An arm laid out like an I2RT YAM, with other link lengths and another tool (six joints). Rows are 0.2 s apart.
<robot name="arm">
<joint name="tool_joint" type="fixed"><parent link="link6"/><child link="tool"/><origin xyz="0.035 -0.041 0.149" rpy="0 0.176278 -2.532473"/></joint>
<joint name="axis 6" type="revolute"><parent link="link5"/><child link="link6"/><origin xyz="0 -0.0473 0.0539" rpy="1.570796 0 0"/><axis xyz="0 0 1"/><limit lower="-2.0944" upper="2.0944"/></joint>
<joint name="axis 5" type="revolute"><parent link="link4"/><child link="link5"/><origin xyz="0.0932 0.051 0.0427" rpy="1.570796 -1.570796 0"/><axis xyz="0 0 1"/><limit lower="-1.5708" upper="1.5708"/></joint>
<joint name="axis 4" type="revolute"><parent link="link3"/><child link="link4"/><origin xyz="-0.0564 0.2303 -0.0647" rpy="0 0 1.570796"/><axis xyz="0 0 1"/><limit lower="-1.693" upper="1.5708"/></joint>
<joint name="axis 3" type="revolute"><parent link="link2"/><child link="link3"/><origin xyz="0.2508 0 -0.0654" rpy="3.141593 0 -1.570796"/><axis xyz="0 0 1"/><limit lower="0" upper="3.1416"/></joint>
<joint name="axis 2" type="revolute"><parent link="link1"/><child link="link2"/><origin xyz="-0.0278 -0.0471 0.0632" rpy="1.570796 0 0"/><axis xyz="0 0 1"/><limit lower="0" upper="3.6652"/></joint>
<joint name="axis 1" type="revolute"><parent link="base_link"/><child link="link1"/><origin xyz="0 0 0.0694" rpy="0 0 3.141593"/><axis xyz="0 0 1"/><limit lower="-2.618" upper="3.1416"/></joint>
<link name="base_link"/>
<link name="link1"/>
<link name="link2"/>
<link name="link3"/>
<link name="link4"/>
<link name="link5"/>
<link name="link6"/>
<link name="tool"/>
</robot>
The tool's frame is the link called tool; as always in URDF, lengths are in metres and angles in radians.
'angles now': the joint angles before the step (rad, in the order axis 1, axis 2, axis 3, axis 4, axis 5, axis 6). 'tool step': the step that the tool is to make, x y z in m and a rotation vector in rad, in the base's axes. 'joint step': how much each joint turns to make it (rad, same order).
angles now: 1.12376 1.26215 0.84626 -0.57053 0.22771 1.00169
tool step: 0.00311 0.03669 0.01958 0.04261 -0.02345 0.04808
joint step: 0.03398 0.07320 0.10297 0.02185 -0.00518 -0.01395
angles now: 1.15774 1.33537 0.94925 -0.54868 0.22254 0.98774
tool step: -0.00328 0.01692 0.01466 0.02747 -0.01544 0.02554
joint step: 0.02867 0.01606 0.05210 -0.00481 0.00473 0.00033
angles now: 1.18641 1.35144 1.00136 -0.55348 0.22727 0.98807
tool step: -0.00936 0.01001 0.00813 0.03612 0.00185 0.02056
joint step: 0.03033 -0.01358 0.00807 0.00750 -0.00530 0.01732
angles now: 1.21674 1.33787 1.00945 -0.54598 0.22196 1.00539
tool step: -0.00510 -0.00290 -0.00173 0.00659 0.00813 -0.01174
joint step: 0.01402 -0.01467 -0.01522 -0.00203 0.00890 0.02680
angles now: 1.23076 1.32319 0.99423 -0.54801 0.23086 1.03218
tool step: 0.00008 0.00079 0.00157 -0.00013 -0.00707 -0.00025
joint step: 0.00451 0.00115 0.00314 0.00038 0.00820 -0.00066
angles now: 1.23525 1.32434 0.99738 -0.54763 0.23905 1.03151
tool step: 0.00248 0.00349 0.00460 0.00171 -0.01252 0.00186
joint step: 0.00076 0.00986 0.01760 0.00000 0.00790 -0.00834
